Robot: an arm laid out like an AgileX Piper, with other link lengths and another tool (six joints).
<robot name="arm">
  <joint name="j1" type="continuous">
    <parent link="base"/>
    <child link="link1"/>
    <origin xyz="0 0 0.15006"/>
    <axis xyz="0 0 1"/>
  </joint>
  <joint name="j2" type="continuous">
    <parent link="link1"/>
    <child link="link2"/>
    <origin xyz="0 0 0"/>
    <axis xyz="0 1 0"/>
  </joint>
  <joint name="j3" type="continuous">
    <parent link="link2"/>
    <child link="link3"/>
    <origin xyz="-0.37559 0 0.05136"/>
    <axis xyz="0 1 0"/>
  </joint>
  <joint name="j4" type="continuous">
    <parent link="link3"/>
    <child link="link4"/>
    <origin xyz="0.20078 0 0.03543"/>
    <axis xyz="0.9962 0 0.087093"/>
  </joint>
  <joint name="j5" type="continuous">
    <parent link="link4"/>
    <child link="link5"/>
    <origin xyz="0 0 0"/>
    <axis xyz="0 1 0"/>
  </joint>
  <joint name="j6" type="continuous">
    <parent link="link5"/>
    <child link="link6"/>
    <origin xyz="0.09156 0 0.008"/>
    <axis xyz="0.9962 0 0.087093"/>
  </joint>
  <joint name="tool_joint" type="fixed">
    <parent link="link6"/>
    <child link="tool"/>
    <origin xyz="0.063 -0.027 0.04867" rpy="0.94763 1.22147 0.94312"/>
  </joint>
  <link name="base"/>
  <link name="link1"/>
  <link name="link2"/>
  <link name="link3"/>
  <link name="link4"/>
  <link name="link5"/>
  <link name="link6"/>
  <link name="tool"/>
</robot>
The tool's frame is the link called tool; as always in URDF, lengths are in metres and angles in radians. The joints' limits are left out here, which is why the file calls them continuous.
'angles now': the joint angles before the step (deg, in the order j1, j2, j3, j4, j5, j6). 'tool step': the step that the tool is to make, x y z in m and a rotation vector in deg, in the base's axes. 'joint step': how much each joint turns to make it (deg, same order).
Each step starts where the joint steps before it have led.
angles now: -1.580 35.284 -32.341 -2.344 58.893 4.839
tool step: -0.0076 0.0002 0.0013 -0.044 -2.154 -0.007
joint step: 0.016 -2.360 -0.001 0.005 0.207 0.017
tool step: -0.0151 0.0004 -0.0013 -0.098 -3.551 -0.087
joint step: -0.098 -4.490 0.470 0.021 0.467 -0.034
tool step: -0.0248 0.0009 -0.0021 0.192 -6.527 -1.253
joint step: -1.034 -7.515 0.280 0.223 0.731 0.322
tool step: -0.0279 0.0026 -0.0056 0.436 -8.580 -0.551
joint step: -0.526 -9.212 0.319 0.636 0.356 0.363
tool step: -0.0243 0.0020 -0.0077 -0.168 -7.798 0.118
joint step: -0.020 -8.392 -0.008 0.307 0.606 -0.005
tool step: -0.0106 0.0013 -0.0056 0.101 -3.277 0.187
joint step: -0.001 -3.824 0.003 0.342 0.554 0.000
